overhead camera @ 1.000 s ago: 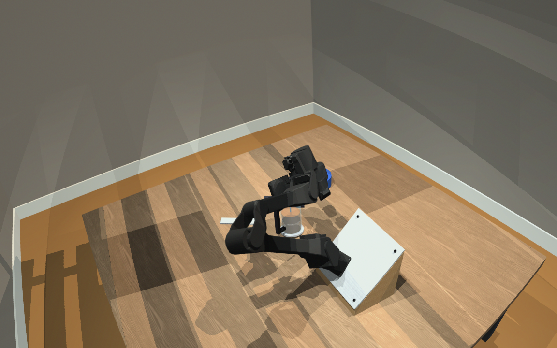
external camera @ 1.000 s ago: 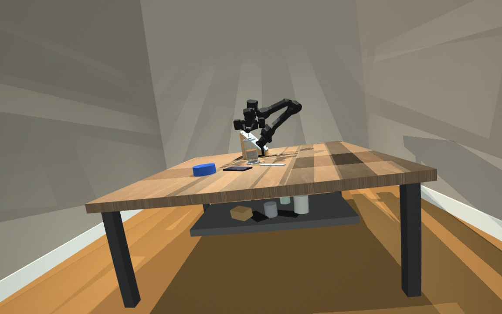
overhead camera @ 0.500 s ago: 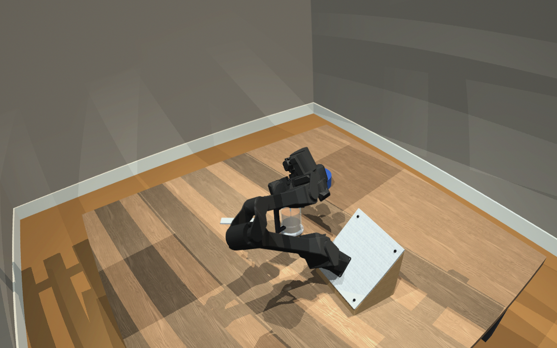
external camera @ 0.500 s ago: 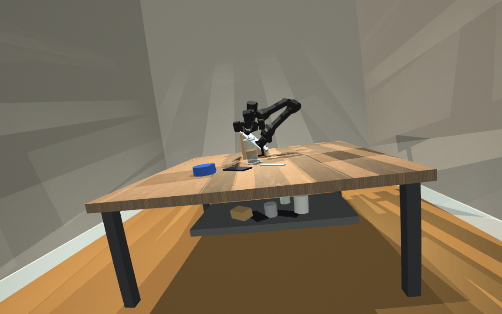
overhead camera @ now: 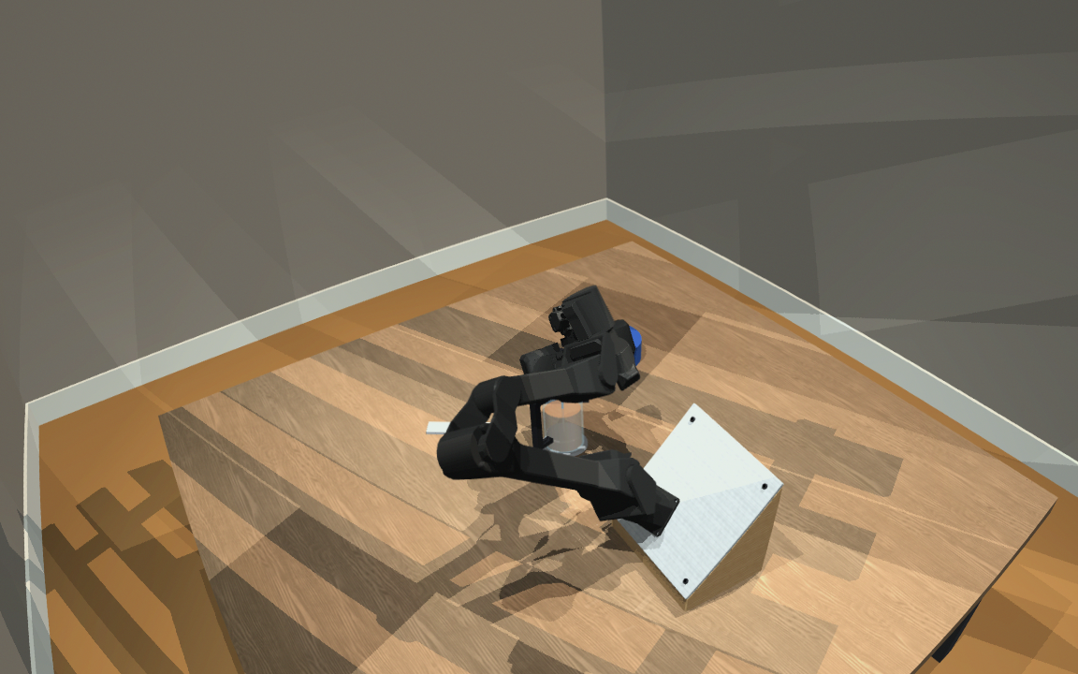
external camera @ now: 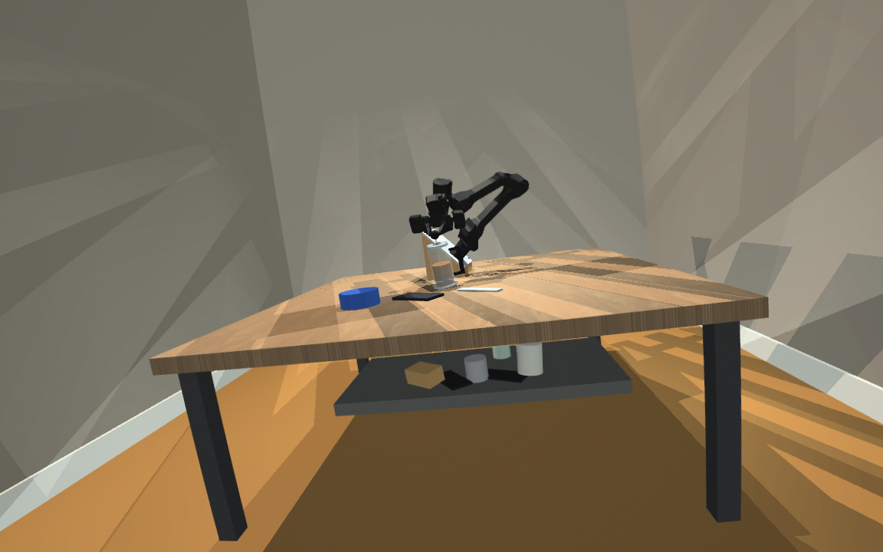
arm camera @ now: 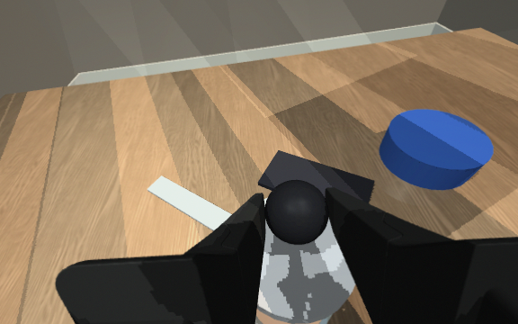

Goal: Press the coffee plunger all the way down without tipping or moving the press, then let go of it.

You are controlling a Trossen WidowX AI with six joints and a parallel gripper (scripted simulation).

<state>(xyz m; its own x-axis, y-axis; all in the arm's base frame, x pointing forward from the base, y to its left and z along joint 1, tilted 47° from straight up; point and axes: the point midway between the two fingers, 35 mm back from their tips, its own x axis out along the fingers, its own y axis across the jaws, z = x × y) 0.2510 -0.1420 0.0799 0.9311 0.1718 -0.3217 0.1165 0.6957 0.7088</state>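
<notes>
My gripper tip is 2 cm past the coffee press, 2 cm to the right of it and 9 cm above it. From my gripper tip the other things lie so: blue round puck (14 cm ahead, 24 cm to the right, 16 cm below).
</notes>
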